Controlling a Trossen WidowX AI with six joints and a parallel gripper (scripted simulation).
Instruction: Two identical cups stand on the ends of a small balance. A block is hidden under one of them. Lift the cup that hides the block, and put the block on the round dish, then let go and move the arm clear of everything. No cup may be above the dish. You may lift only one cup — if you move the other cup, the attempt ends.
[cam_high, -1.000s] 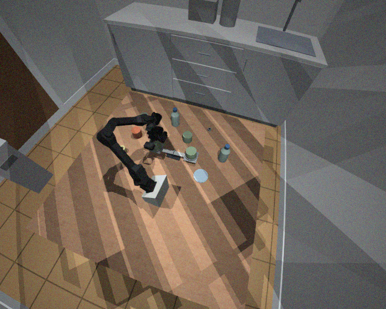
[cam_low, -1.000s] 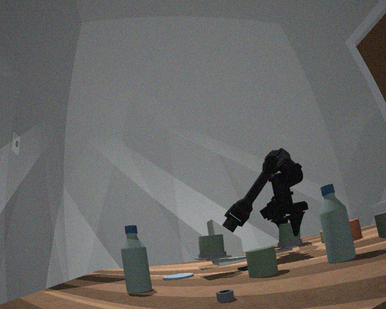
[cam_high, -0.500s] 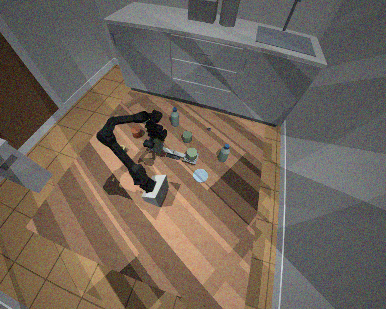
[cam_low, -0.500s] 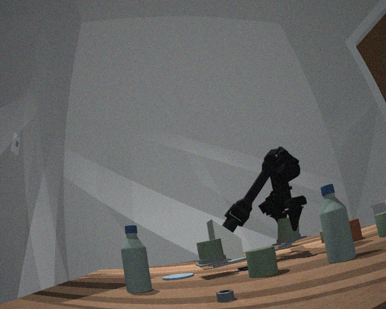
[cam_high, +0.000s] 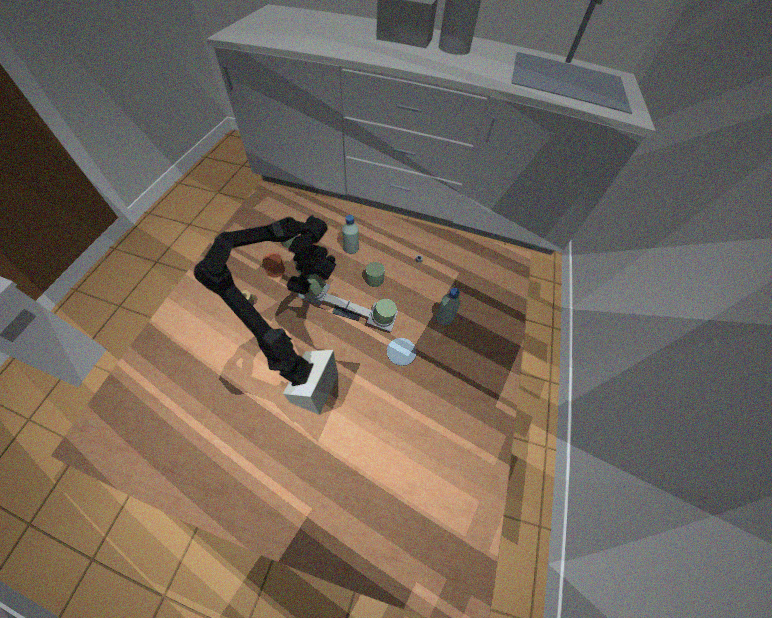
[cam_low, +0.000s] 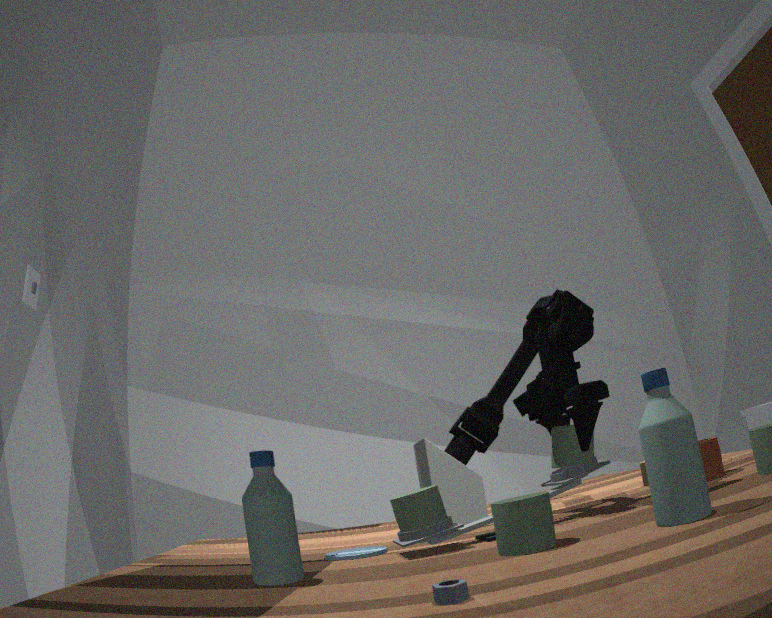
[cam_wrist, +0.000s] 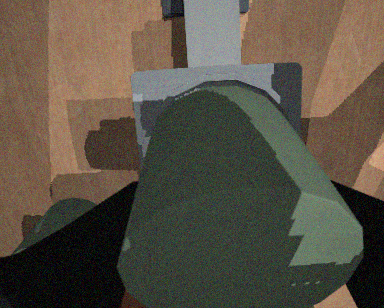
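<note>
Now: the grey block 2 cm below my gripper tip. From my gripper tip the other things lie so: orange cup: 21 cm to the left, 11 cm ahead, 6 cm below; pale blue round dish: 35 cm to the right, 13 cm behind, 10 cm below; green cup: 2 cm to the left, 1 cm above.
</note>
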